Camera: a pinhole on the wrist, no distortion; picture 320 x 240 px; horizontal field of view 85.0 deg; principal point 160.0 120.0 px. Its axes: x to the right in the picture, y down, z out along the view. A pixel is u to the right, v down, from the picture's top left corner.
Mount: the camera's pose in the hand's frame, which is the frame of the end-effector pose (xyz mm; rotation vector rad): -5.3 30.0 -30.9 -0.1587 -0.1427 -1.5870
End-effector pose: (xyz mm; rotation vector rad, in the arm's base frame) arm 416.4 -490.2 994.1 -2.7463 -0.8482 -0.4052
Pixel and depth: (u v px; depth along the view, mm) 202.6 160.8 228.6
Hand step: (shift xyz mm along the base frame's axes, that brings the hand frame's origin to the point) 88.5 73.4 -176.2
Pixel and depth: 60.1 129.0 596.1
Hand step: 400.9 -214.3 -511.9
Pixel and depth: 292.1 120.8 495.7
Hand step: -43.9 353.9 -458.4
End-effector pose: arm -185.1 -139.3 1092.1 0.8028 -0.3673 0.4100
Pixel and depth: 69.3 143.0 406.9
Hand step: -154.9 -38.3 428.6
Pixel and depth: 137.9 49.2 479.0
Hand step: -323.8 -247.9 298.8
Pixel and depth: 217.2 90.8 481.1
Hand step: -131.8 -392.0 244.3
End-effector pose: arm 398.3 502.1 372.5 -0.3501 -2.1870 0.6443
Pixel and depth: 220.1 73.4 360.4
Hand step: -206.4 -176.8 -239.1
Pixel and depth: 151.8 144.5 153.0
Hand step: -100.4 23.8 -88.7
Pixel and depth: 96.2 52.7 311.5
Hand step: -114.4 31.9 -325.8
